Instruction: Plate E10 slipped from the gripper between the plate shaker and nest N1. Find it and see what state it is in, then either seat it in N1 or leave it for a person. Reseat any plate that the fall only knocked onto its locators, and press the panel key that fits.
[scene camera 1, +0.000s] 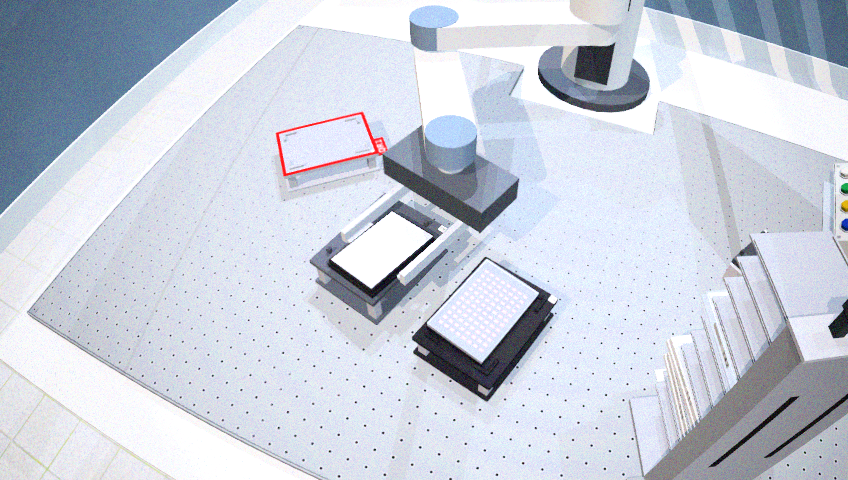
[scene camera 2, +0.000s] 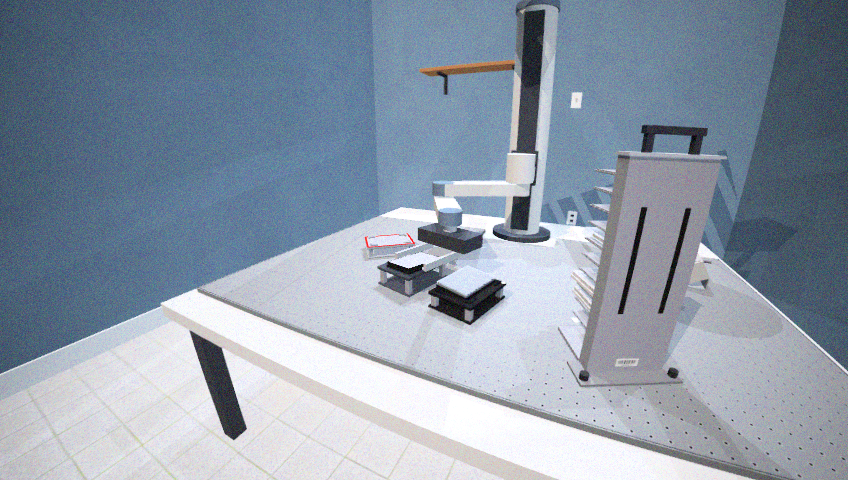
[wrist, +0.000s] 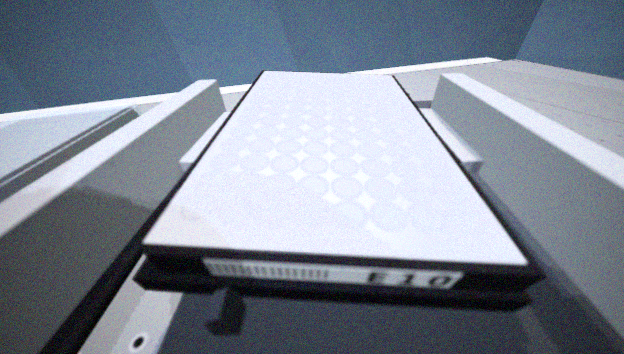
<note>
I see my gripper (scene camera 1: 371, 257).
My gripper is seen too in scene camera 2 (scene camera 2: 409, 261) and in the wrist view (wrist: 325, 98).
</note>
